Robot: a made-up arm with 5 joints.
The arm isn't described. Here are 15 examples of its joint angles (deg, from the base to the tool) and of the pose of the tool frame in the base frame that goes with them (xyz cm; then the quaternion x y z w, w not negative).
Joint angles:
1: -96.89 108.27 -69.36 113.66 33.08
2: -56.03 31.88 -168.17 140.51 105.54
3: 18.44 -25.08 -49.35 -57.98 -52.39
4: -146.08 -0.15 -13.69 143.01 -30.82
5: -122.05 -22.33 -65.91 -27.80 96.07
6: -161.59 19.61 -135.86 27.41 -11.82
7: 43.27 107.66 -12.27 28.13 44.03
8: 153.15 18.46 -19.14 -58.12 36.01
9: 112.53 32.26 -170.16 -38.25 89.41
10: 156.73 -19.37 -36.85 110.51 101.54
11: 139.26 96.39 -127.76 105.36 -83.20
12: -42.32 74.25 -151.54 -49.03 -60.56
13: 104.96 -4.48 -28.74 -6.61 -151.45
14: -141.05 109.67 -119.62 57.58 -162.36
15: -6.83 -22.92 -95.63 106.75 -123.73
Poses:
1: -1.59 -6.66 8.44 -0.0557 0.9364 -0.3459 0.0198
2: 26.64 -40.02 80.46 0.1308 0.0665 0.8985 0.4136
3: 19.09 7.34 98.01 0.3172 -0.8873 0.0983 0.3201
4: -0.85 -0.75 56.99 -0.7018 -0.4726 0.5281 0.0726
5: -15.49 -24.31 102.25 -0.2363 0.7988 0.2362 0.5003
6: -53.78 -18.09 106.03 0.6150 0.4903 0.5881 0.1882
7: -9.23 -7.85 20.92 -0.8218 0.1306 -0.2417 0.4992
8: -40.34 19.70 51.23 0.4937 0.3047 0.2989 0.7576
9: -12.67 27.21 112.85 -0.7015 -0.6994 0.1357 0.0150
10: -13.29 4.62 54.02 -0.0296 -0.4935 -0.0421 0.8682
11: -36.71 29.19 -2.13 -0.4642 0.3613 0.7670 0.2565
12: 53.35 -48.36 66.69 -0.2237 -0.8898 -0.0735 0.3908
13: -13.23 40.19 57.29 -0.1072 0.2159 -0.9662 0.0910
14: -32.51 -27.59 -19.39 0.4355 -0.2740 -0.3594 0.7785
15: 24.72 -1.75 86.42 0.0779 -0.0876 0.4184 0.9006
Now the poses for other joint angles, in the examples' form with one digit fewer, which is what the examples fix.
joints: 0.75 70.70 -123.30 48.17 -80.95
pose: 76.0 2.0 24.4 0.121 -0.078 0.120 0.982
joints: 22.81 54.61 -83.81 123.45 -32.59
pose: 34.0 15.1 29.4 -0.279 0.588 -0.133 0.748
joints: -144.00 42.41 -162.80 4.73 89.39
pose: -49.2 -35.7 102.7 -0.031 0.839 0.162 0.519
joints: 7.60 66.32 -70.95 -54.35 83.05
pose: 63.9 8.8 27.1 0.467 -0.202 -0.836 0.205
